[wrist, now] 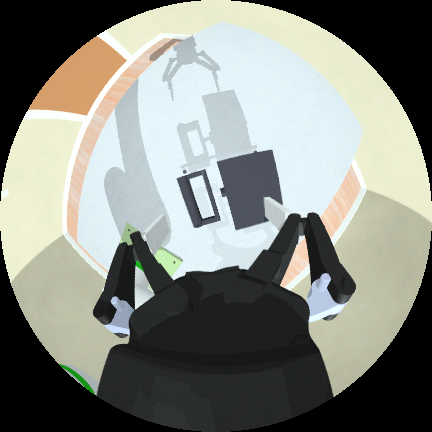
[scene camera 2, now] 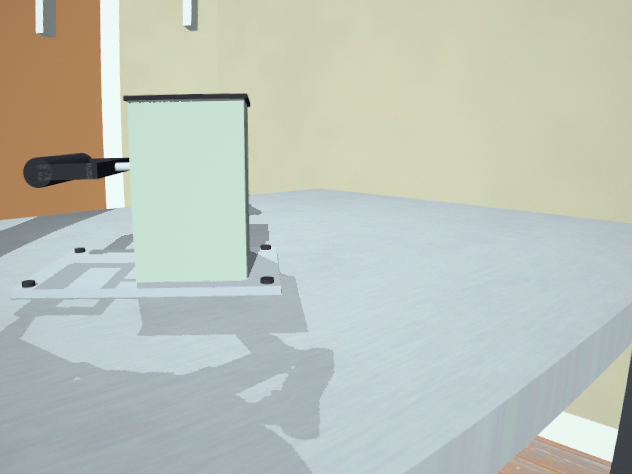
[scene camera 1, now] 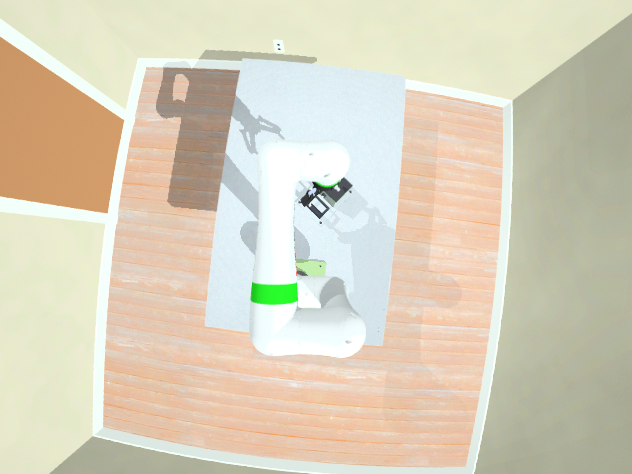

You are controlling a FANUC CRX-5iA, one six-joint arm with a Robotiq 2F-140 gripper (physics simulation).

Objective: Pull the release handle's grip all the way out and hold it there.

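Observation:
The release handle's grip [scene camera 1: 312, 209] [scene camera 2: 56, 170] [wrist: 187, 200] is a black rectangular frame with a thick outer bar. It stands out from the side of a pale green box [scene camera 2: 188, 188] on a short light rod [scene camera 2: 122, 166]. The box has a flat dark lid [scene camera 1: 341, 189] [scene camera 2: 186, 96] [wrist: 252, 190]. My gripper [scene camera 2: 117, 30] [wrist: 214, 214] is wide open and empty, above the grip and box. In the wrist view one finger pad is left of the grip and the other overlaps the lid. The arm hides much of the gripper in the overhead view.
The box stands on a light base plate [scene camera 2: 204, 290] with black bolts, on the pale table [scene camera 1: 316, 102] [scene camera 2: 408, 265] [wrist: 280, 100]. A light green plate [scene camera 1: 313, 266] [wrist: 170, 261] lies at the arm's base. The arm [scene camera 1: 278, 224] stretches over the table. Shadows cross the table.

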